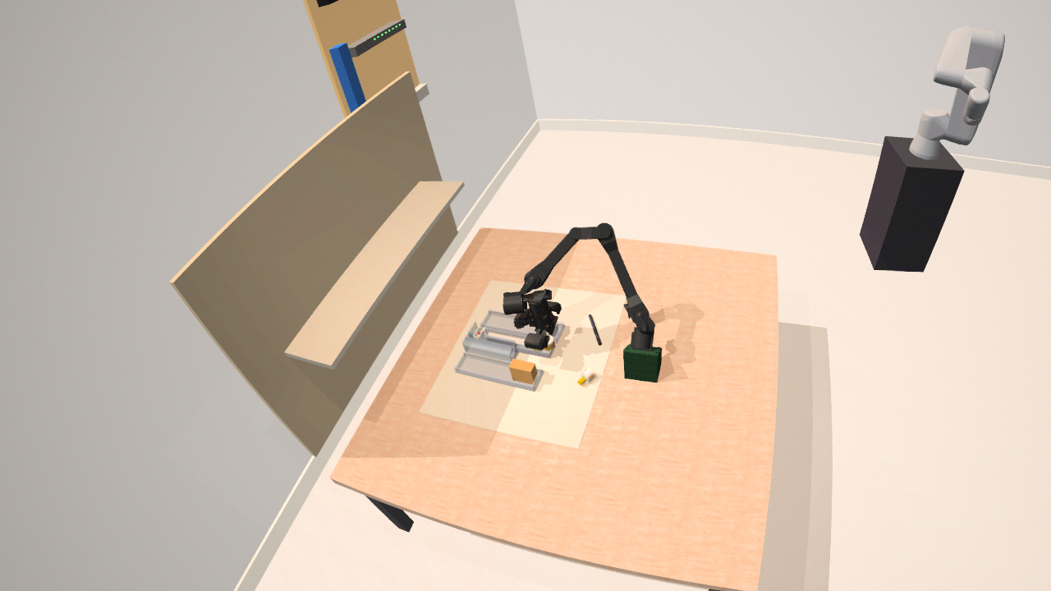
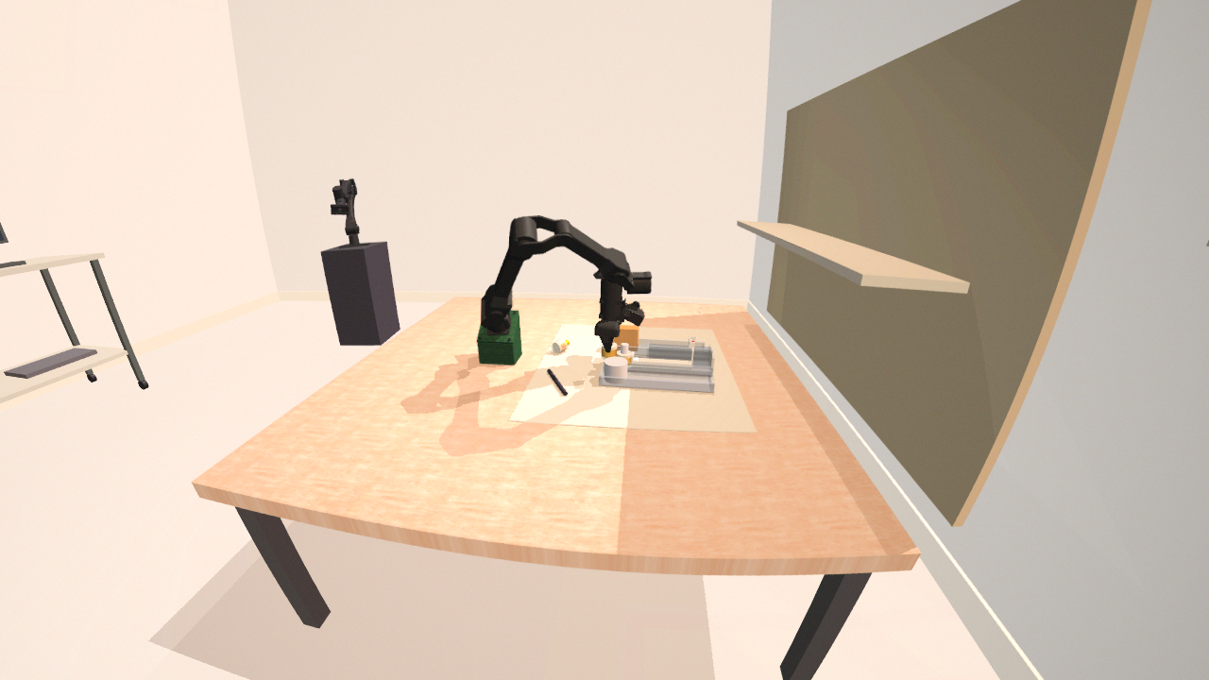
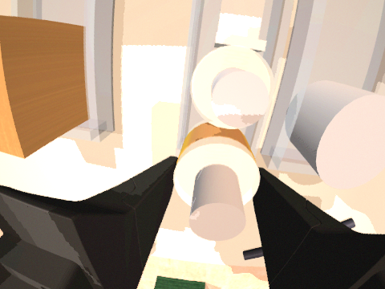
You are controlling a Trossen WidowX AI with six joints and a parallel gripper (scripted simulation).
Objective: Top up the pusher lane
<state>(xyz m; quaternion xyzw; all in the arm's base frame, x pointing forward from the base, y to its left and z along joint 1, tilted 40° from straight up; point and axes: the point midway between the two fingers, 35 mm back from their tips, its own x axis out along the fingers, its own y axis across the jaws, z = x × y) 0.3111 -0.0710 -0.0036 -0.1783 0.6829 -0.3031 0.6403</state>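
My gripper tip is 1 cm short of the pale grey cylinder, 8 cm to the left of it and 2 cm above it. From my gripper tip the other things lie so: sprung lane: 17 cm ahead, 1 cm to the right, 3 cm below; black pen: 14 cm behind, 11 cm to the right, 5 cm below.
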